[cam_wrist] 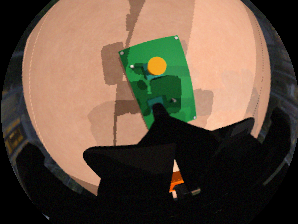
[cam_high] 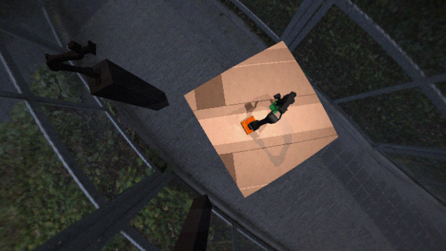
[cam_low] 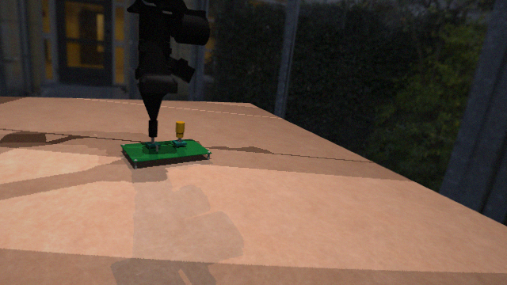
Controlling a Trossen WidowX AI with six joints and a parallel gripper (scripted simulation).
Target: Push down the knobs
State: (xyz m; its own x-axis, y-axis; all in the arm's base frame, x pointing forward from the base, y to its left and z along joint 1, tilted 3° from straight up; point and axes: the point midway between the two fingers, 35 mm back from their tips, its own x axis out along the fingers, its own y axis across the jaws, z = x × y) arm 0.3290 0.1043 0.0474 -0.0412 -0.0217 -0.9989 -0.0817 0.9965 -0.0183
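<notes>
Now: gripper tip 5 cm short of the yellow knob and 2 cm above it. The rest, counted from my gripper tip: potentiometer: 3 cm below.
</notes>
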